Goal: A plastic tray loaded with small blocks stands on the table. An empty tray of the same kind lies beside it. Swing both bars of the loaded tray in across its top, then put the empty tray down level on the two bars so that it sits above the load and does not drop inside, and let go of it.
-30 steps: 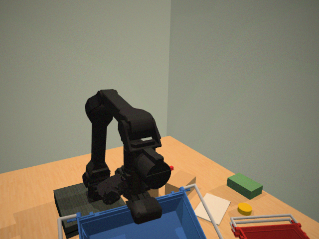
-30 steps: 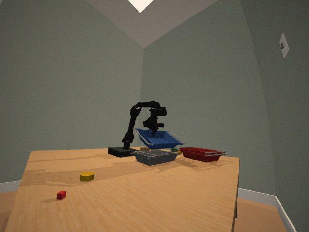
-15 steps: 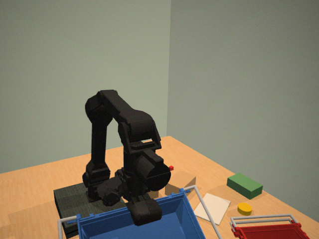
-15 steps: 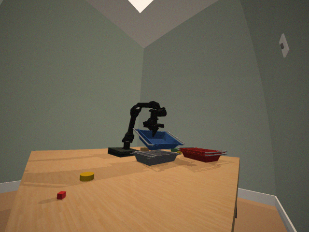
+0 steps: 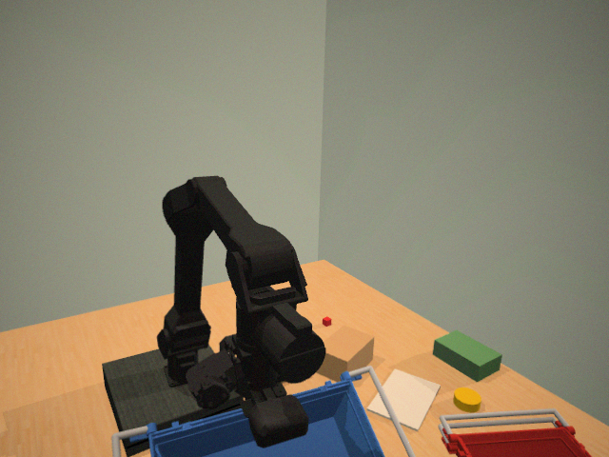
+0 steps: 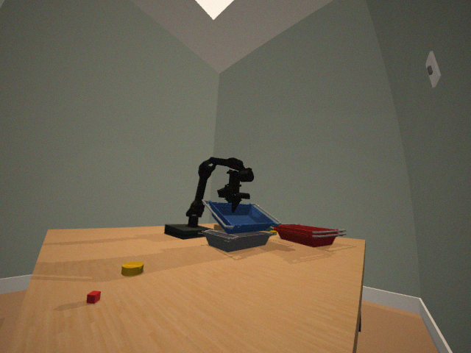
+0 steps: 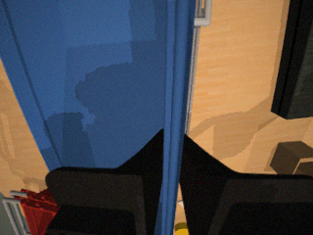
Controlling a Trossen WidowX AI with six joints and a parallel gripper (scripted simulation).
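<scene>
The blue tray is 8 cm ahead of my gripper tip, 1 cm to the right of it and 1 cm below it. The rest, counted from my gripper tip: brown box 28 cm behind, 17 cm to the left, 13 cm below; white sheet 36 cm to the left, 15 cm below, 11 cm behind; brown block 31 cm to the left, 25 cm behind, 12 cm below.
</scene>
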